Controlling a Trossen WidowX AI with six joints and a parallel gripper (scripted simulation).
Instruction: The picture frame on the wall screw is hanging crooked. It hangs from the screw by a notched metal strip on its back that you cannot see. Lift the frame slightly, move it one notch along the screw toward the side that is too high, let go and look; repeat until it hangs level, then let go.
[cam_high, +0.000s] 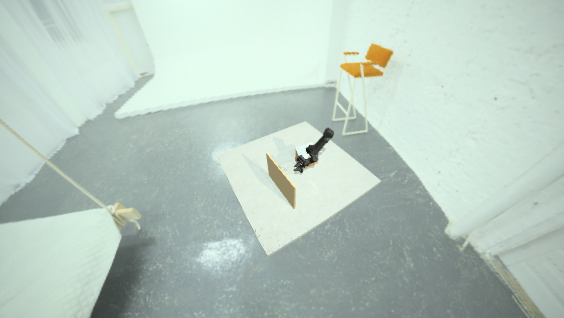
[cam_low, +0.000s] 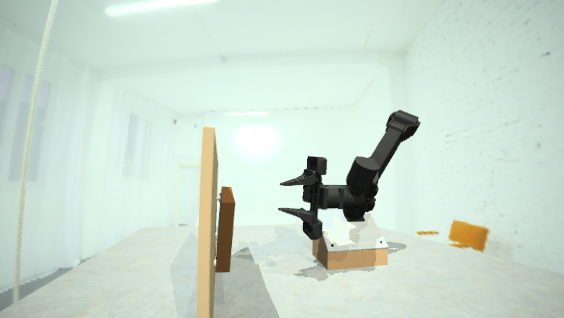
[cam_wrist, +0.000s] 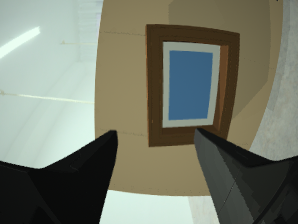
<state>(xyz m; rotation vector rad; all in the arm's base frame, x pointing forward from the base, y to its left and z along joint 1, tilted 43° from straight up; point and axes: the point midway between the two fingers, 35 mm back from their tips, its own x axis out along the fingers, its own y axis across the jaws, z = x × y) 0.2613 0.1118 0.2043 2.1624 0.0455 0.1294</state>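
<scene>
My gripper tip is now 12 cm short of the picture frame and 6 cm above it. Also, from my gripper tip: wall board (13 cm ahead, 2 cm to the left, 7 cm below).
</scene>
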